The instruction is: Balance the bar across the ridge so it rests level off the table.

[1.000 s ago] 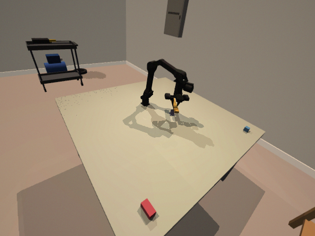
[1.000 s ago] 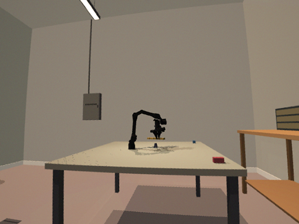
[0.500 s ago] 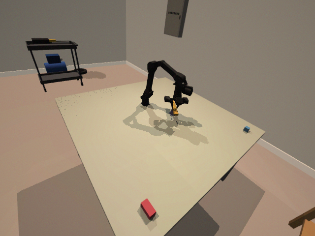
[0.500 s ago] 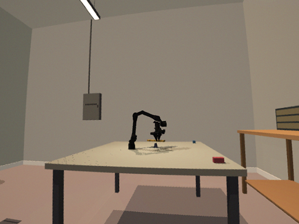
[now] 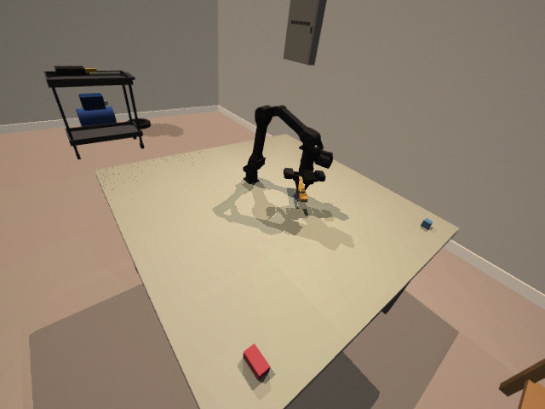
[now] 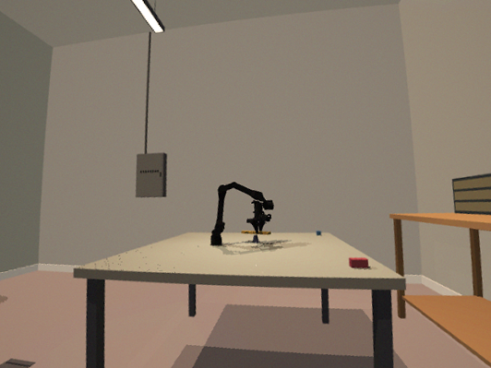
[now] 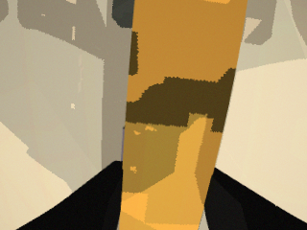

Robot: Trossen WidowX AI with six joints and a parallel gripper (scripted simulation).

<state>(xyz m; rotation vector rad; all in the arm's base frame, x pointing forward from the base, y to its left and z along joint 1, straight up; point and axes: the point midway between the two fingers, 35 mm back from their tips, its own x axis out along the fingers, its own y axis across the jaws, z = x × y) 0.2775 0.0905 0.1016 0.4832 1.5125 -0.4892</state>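
My gripper tip is 2 cm to the right of the bar and 2 cm past it. From my gripper tip the other things lie so: red block (59 cm to the right, 46 cm ahead, 5 cm below); then blue cube (46 cm ahead, 41 cm to the left, 5 cm below).
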